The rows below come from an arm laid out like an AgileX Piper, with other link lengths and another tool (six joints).
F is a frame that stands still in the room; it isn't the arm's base.
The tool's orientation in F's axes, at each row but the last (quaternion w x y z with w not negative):
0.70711, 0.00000, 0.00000, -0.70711
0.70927, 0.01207, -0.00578, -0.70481
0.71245, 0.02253, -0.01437, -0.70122
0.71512, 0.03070, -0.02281, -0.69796
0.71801, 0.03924, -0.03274, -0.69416
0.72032, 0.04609, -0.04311, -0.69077
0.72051, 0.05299, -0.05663, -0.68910
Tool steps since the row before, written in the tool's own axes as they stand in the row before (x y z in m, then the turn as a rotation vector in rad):
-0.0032, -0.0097, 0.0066, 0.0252, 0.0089, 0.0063
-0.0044, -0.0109, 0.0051, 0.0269, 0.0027, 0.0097
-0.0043, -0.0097, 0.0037, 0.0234, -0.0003, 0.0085
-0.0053, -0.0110, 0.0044, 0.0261, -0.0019, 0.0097
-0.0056, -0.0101, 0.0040, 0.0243, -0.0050, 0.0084
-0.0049, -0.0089, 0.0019, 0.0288, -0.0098, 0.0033
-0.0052, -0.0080, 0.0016, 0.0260, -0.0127, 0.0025
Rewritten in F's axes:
-0.0097, 0.0032, 0.0066, 0.0089, -0.0252, 0.0063
-0.0111, 0.0043, 0.0049, 0.0026, -0.0270, 0.0095
-0.0099, 0.0041, 0.0032, -0.0004, -0.0235, 0.0082
-0.0114, 0.0050, 0.0036, -0.0020, -0.0263, 0.0093
-0.0106, 0.0052, 0.0030, -0.0050, -0.0245, 0.0077
-0.0093, 0.0045, 0.0008, -0.0089, -0.0292, 0.0020
-0.0084, 0.0048, 0.0003, -0.0118, -0.0265, 0.0007

